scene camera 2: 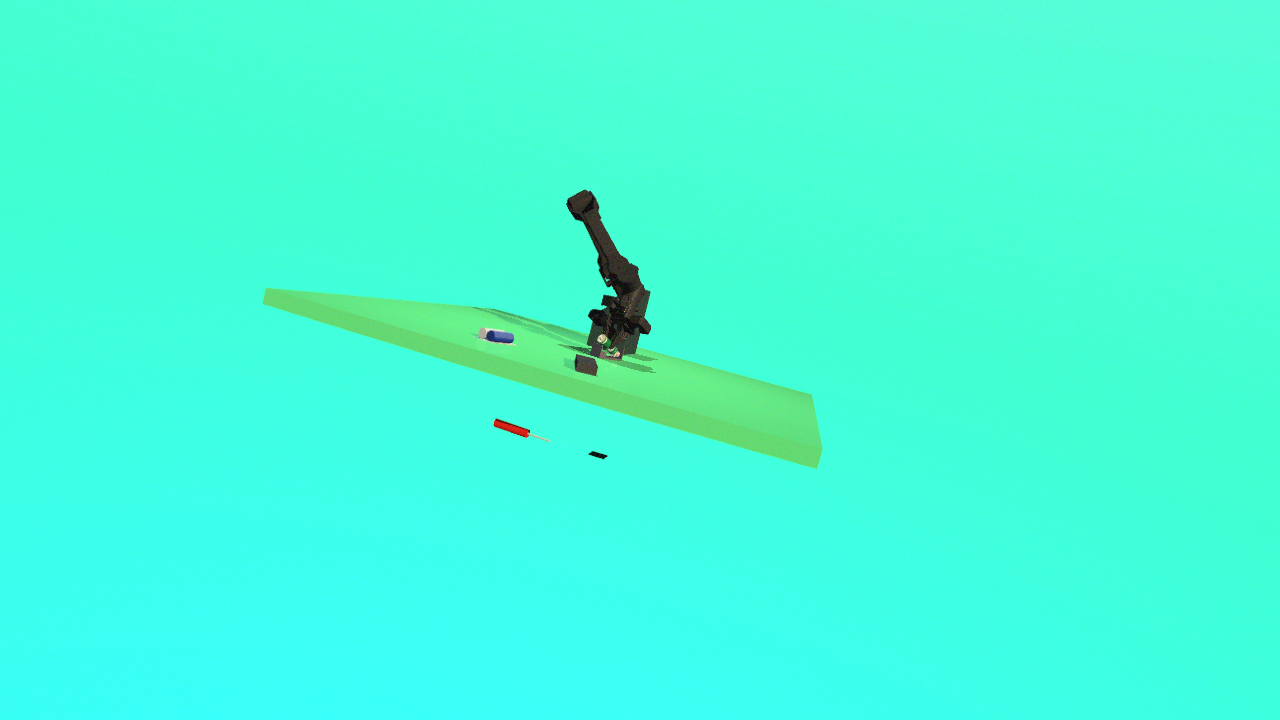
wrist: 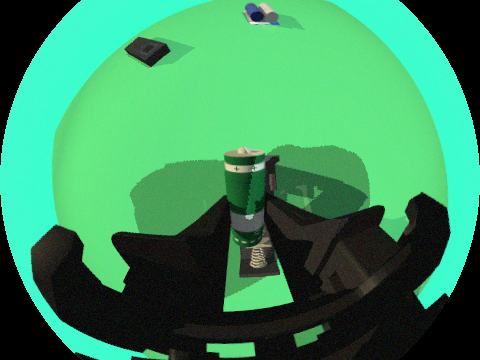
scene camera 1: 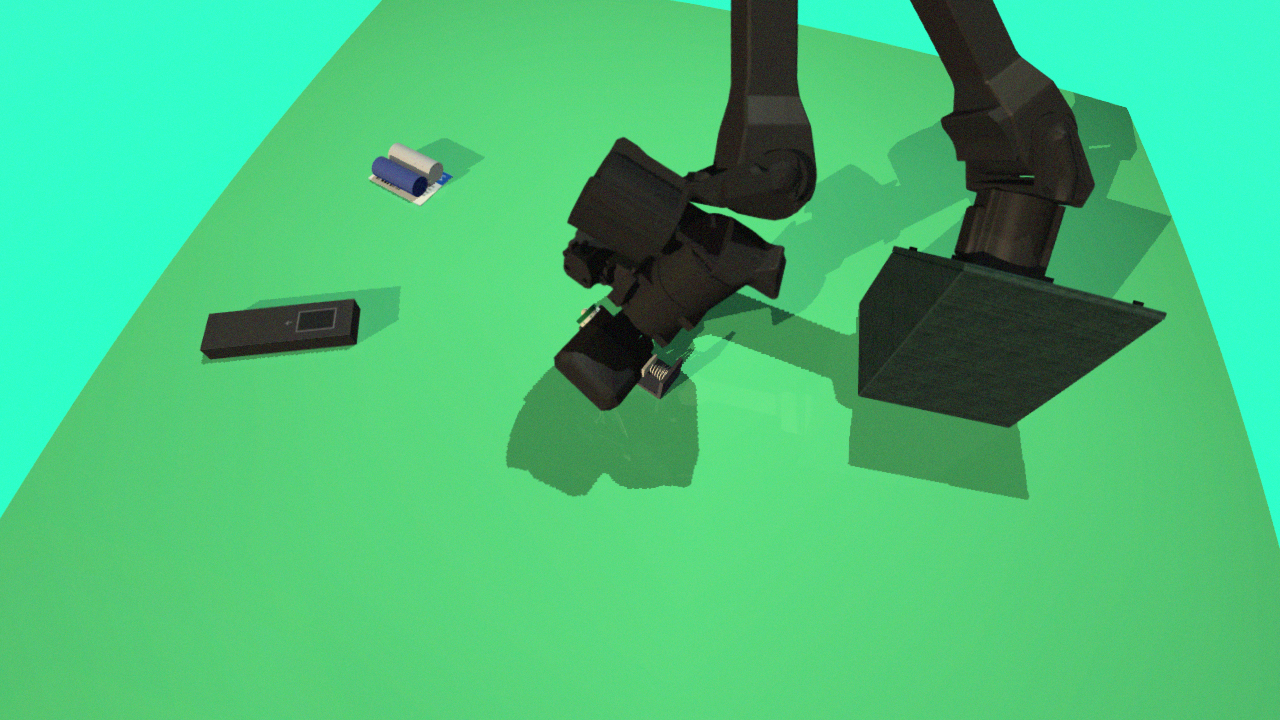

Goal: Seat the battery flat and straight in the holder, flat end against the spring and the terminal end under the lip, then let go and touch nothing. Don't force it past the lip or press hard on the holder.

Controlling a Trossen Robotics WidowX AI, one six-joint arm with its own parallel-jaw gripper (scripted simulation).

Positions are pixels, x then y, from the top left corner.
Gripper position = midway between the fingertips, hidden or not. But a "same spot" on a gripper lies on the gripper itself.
my gripper: scene camera 2; wrist 245, 199; scene camera 1
same spot on my gripper: (scene camera 1: 613, 326) = (scene camera 2: 627, 320)
